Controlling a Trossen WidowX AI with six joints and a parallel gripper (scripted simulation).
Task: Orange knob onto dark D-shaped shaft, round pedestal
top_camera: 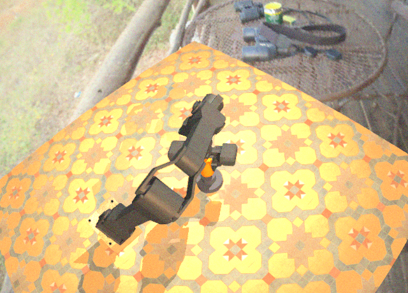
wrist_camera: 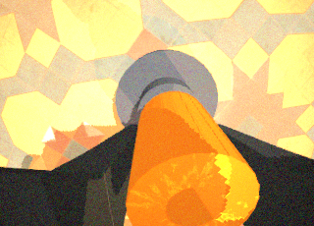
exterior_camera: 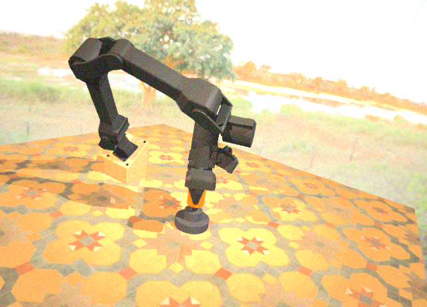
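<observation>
The orange knob lies 20 mm above my gripper tip. Also, from my gripper tip: round pedestal 40 mm below.
</observation>
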